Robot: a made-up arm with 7 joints.
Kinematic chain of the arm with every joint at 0, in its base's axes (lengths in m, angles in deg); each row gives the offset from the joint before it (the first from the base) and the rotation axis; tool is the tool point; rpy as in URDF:
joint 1: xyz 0 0 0 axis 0.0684 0.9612 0.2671
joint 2: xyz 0 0.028 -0.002 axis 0.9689 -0.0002 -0.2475
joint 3: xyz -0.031 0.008 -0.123 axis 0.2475 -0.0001 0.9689
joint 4: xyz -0.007 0 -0.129 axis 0.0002 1 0
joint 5: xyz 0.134 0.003 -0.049 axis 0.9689 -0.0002 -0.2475
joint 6: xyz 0.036 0 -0.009 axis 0.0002 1 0
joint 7: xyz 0.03 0 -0.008 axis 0.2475 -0.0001 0.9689
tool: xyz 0 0 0 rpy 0 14.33 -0.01
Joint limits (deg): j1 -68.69..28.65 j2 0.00..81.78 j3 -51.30..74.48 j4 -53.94..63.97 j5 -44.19..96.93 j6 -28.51..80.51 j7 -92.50..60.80
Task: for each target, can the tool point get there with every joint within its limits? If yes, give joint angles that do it. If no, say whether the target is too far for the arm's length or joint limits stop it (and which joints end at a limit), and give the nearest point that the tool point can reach.
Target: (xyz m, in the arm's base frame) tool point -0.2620 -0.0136 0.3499
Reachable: no: joint limits stop it (at a limit: joint 1, joint 2) | nearest point -0.0427 0.1598 0.1524 | short by 0.342 m
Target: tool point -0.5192 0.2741 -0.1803
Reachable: no: too far | nearest point -0.2882 0.2491 -0.2621 | short by 0.246 m
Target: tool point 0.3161 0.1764 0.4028
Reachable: no: too far | nearest point 0.2146 0.2169 0.2140 | short by 0.218 m
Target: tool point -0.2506 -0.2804 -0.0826
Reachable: no: joint limits stop it (at a limit: joint 1, joint 2, joint 3, joint 5, joint 6) | nearest point -0.0440 -0.1291 -0.2515 | short by 0.307 m
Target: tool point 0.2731 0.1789 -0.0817
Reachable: yes | joints -36.72 17.81 30.07 -16.15 70.97 23.39 -33.18
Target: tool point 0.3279 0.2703 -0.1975
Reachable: yes | joints -41.90 40.23 7.02 47.80 55.30 8.58 46.69
